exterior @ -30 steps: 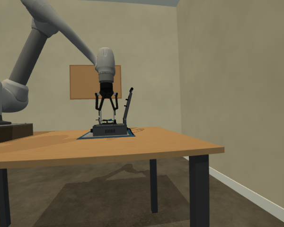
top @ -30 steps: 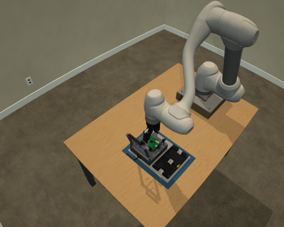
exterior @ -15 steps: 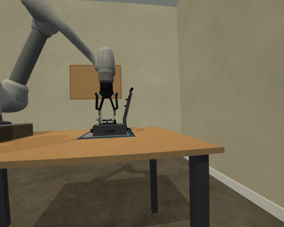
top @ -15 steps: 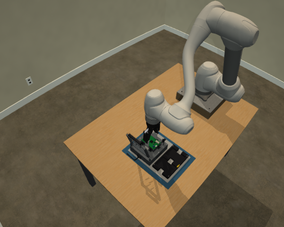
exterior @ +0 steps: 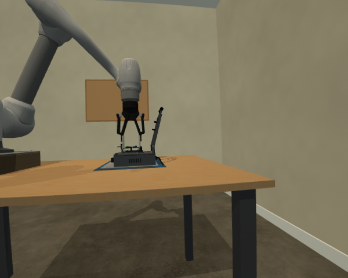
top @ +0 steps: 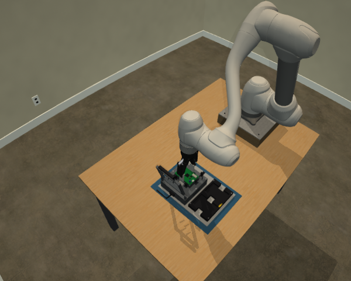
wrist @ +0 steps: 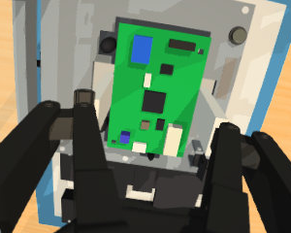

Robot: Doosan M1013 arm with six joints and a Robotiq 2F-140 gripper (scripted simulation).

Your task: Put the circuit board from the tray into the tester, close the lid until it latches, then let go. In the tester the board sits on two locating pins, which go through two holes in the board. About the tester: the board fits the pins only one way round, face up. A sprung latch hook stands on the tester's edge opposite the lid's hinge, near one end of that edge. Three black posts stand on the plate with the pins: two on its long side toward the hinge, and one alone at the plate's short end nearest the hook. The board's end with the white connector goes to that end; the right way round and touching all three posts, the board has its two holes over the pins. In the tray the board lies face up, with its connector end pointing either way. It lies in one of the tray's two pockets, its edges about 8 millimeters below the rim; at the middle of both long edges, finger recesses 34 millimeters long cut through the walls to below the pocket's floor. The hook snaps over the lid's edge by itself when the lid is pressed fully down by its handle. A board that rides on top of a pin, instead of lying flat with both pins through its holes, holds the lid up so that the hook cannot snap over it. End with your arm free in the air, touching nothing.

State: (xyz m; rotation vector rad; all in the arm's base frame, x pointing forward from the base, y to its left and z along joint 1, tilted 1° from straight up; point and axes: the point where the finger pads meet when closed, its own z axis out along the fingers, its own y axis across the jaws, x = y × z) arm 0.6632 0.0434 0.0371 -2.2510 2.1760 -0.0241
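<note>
The green circuit board lies 2 cm below my hand. The rest, counted from my hand: tester 3 cm ahead, 4 cm to the left, 1 cm above; latch hook 6 cm behind, 6 cm to the left, 2 cm below; tester lid 13 cm ahead, 8 cm above.
</note>
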